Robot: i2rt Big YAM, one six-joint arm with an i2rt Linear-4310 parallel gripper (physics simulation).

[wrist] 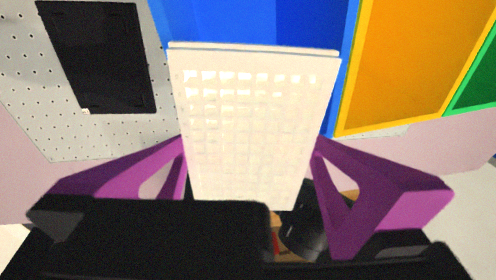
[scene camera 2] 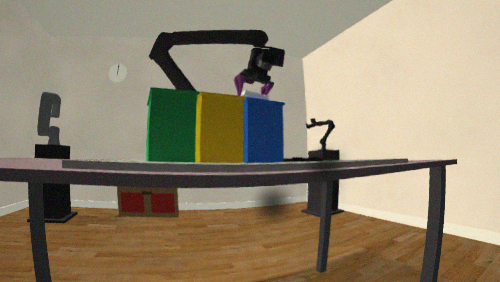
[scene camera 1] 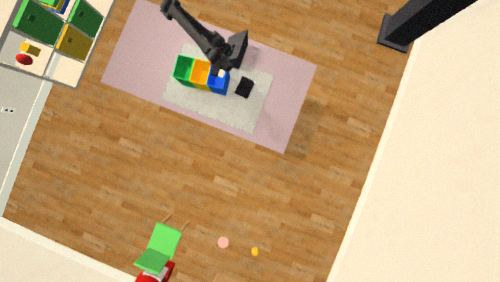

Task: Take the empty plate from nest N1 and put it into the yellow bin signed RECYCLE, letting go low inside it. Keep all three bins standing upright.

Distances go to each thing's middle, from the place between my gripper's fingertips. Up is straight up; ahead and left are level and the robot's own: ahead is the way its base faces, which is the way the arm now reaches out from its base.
The blue bin (scene camera 2: 262,119) is 50 mm ahead of my hand, 20 mm to the right of it and 120 mm below it. The rest, counted from my hand: green bin (scene camera 2: 171,127) (70 mm ahead, 280 mm to the right, 120 mm below); then white plate (wrist: 249,114) (10 mm above); then yellow bin (scene camera 2: 219,117) (60 mm ahead, 150 mm to the right, 120 mm below).
